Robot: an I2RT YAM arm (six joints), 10 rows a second.
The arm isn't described. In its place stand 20 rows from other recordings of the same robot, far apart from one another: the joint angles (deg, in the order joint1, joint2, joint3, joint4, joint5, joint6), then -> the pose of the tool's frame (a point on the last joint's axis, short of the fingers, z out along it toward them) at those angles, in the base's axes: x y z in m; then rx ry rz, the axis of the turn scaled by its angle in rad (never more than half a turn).
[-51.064 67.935 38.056 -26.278 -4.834 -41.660] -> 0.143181 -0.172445 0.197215 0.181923 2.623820 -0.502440
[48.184 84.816 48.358 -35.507 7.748 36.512] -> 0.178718 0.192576 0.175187 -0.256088 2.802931 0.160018
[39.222 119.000 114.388 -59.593 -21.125 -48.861] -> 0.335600 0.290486 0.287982 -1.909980 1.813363 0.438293
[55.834 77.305 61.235 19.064 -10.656 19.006] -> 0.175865 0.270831 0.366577 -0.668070 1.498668 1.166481
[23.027 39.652 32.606 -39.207 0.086 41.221] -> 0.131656 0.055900 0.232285 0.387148 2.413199 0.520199
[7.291 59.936 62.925 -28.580 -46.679 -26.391] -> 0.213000 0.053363 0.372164 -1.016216 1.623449 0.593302
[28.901 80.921 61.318 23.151 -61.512 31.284] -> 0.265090 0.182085 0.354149 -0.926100 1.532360 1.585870
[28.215 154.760 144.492 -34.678 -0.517 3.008] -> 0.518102 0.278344 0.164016 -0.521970 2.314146 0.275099
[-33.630 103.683 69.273 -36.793 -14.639 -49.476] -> 0.299257 -0.188246 0.178398 -0.433583 2.694605 -0.037298
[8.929 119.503 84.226 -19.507 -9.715 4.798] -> 0.441225 0.075404 0.161632 -0.159641 2.530045 0.309931
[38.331 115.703 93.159 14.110 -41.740 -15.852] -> 0.364386 0.318309 0.298114 -1.255149 1.242180 0.909359
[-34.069 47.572 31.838 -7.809 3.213 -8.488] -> 0.159919 -0.110556 0.255926 0.483511 1.962138 -0.533144
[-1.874 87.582 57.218 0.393 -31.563 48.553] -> 0.341393 0.007474 0.253070 0.601017 2.104202 1.054748
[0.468 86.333 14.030 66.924 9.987 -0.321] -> 0.243373 -0.004186 0.151571 0.120592 1.660846 -0.143101
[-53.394 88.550 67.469 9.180 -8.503 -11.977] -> 0.225077 -0.294172 0.322757 0.542571 1.746561 -0.685525
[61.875 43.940 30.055 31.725 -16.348 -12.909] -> 0.078418 0.167967 0.329281 -0.994474 0.878497 0.910605
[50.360 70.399 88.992 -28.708 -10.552 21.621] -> 0.155631 0.198078 0.478045 -0.602877 1.771820 1.057674
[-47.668 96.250 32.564 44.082 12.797 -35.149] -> 0.205319 -0.237098 0.146442 0.391107 2.053714 -1.147629
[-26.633 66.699 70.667 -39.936 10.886 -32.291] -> 0.215112 -0.115396 0.368784 -0.001907 2.297561 -0.765894
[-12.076 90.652 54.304 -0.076 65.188 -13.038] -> 0.313453 -0.100106 0.227794 0.638501 2.036292 -1.490347
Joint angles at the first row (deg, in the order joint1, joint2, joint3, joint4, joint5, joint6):
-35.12, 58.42, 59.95, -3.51, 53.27, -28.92
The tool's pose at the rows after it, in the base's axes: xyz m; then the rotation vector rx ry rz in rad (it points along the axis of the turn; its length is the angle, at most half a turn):
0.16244 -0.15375 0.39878 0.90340 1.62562 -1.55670
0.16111 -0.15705 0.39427 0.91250 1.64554 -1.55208
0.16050 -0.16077 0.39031 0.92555 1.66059 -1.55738
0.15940 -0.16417 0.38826 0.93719 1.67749 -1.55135
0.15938 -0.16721 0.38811 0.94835 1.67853 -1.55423
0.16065 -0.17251 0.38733 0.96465 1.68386 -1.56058
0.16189 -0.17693 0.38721 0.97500 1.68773 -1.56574
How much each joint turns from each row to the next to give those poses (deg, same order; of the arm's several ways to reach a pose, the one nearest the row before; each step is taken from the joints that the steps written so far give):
-1.04, 0.22, -0.18, -0.59, -0.65, 0.60
-0.96, 0.16, -0.36, -1.09, -0.75, 0.87
-0.87, 0.39, -0.29, -0.50, -0.19, 0.43
-0.91, 0.39, 0.28, -1.36, -0.68, 0.91
-0.61, 0.51, 0.33, -0.15, -0.11, 0.28
-0.80, 1.10, 0.60, -0.16, 0.00, 0.35
-0.62, 0.95, 0.59, -0.05, -0.07, 0.15

